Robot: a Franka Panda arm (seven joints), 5 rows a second.
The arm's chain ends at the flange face. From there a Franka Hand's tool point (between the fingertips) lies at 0.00 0.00 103.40 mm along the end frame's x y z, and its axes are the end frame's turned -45 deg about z.
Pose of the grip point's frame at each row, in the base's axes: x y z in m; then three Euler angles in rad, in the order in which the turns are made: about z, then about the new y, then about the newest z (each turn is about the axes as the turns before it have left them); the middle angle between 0 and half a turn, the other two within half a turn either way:
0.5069, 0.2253, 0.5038, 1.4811, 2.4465, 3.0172
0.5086, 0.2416, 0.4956, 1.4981, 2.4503, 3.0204
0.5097, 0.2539, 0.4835, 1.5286, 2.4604, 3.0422
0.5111, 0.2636, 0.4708, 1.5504, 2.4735, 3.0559
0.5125, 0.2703, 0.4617, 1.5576, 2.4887, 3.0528
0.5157, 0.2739, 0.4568, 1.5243, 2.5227, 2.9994
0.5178, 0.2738, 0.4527, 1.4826, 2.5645, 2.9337
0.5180, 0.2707, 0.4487, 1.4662, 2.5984, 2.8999
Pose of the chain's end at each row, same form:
0.5010, 0.1593, 0.5832, 1.4811, 2.4465, -2.4806
0.5038, 0.1759, 0.5753, 1.4981, 2.4503, -2.4774
0.5070, 0.1888, 0.5638, 1.5286, 2.4604, -2.4556
0.5098, 0.1996, 0.5520, 1.5504, 2.4735, -2.4419
0.5117, 0.2075, 0.5438, 1.5576, 2.4887, -2.4450
0.5129, 0.2140, 0.5410, 1.5243, 2.5227, -2.4984
0.5128, 0.2176, 0.5394, 1.4826, 2.5645, -2.5641
0.5124, 0.2175, 0.5372, 1.4662, 2.5984, -2.5979

